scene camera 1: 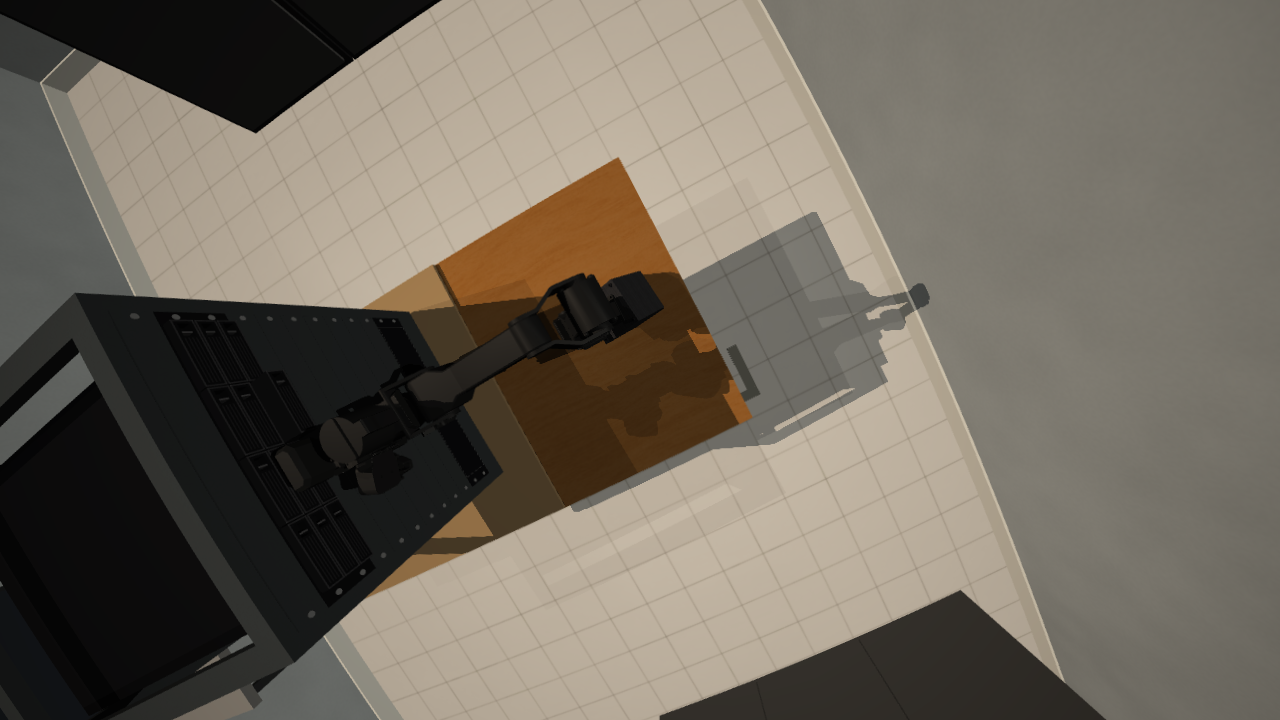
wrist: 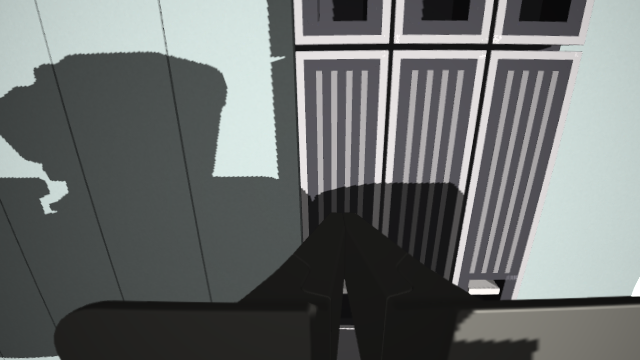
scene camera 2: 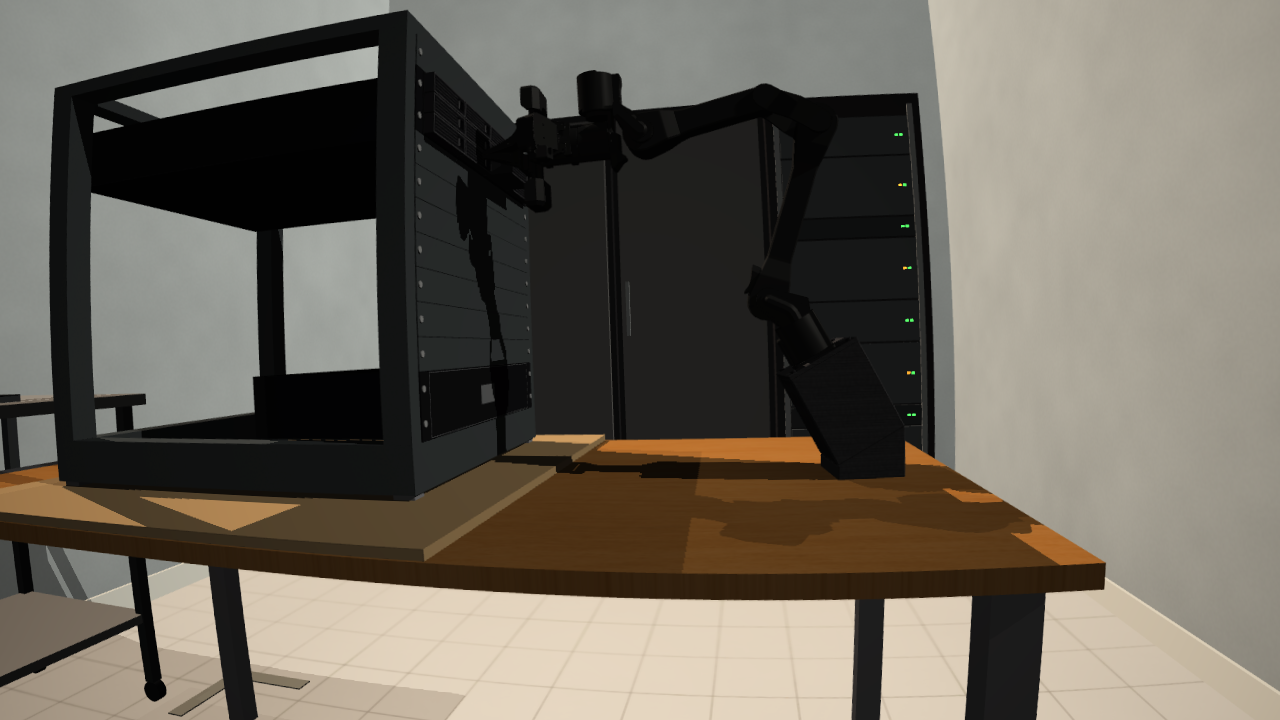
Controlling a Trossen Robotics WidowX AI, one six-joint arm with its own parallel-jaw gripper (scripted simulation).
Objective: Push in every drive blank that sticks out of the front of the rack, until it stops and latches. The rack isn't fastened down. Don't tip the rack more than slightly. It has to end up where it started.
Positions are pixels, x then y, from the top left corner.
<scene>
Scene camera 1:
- black open-frame rack: 104, 577
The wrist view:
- my gripper: 342, 225
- drive blank: 341, 95
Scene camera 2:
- my gripper: 482, 156
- black open-frame rack: 446, 235
</scene>
